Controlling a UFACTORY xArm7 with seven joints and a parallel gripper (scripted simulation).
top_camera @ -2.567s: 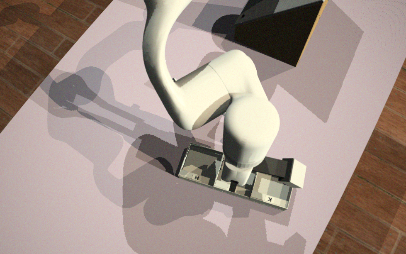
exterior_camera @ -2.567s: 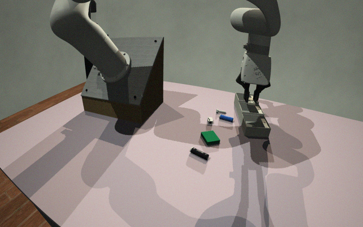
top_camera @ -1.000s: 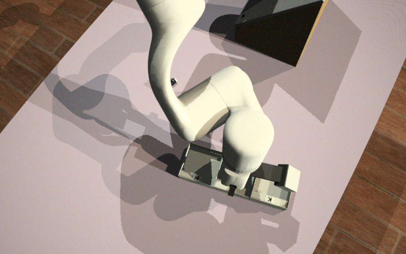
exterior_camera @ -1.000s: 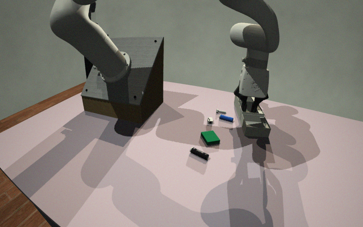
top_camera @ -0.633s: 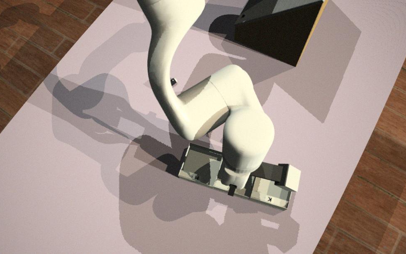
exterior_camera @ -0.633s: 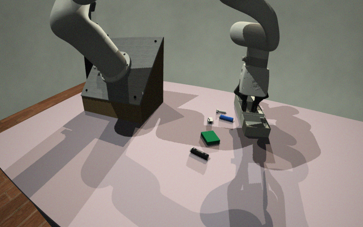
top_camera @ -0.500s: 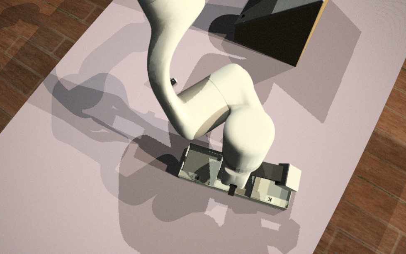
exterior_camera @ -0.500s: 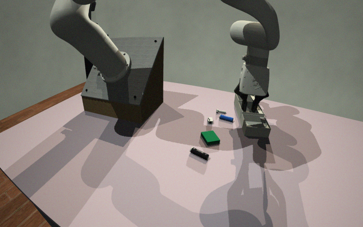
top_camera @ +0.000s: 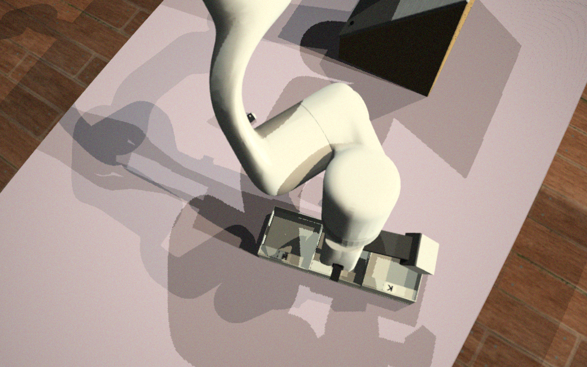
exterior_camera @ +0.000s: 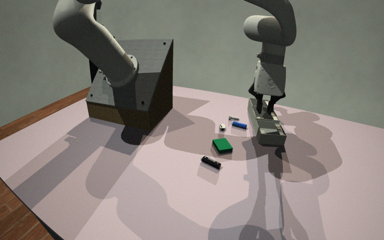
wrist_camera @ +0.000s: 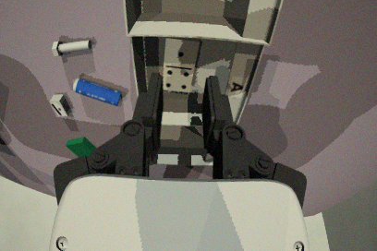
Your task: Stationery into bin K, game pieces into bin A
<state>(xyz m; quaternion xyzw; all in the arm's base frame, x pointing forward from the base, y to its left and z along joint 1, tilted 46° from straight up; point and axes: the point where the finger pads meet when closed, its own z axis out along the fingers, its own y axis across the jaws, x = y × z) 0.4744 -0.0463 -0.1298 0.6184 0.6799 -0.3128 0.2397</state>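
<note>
The three-part bin row lies 4 cm below my hand and 1 cm ahead of it. From my hand the other things lie so: domino (5 cm below); then blue battery (8 cm behind, 6 cm below, 5 cm to the right); then bolt (11 cm behind, 6 cm below).
</note>
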